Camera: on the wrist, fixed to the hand. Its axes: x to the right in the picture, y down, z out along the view.
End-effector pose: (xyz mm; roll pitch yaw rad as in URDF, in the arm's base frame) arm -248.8 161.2 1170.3 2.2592 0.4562 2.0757
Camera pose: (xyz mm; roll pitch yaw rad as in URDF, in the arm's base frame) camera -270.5 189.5 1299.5 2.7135 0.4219 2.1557
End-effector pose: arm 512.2 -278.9 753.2 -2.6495 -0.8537 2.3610
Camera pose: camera 630.6 -216.1 754.4 -2.2055 -0.9315 2.3306
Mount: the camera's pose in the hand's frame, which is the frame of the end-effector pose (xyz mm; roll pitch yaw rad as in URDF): -25.3 98.2 -87.7 0.4195 0.0773 -0.0209
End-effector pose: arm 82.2 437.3 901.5 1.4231 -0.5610 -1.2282
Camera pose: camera 155.3 533.7 959.4 1.7994 -0.5274 -1.1433
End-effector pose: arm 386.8 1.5 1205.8 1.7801 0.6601 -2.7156
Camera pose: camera 368.2 -78.7 1311.6 2.2627 0.6620 -2.6142
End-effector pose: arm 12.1 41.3 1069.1 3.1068 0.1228 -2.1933
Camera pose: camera -57.0 108.1 1162.6 -2.7541 0.0462 -2.1698
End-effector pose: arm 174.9 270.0 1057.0 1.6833 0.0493 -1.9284
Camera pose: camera 253.2 262.1 1165.5 2.1080 0.0612 -1.8491
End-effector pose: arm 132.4 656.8 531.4 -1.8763 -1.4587 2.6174
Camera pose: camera 133.6 786.8 498.7 -0.6839 -1.4744 1.8415
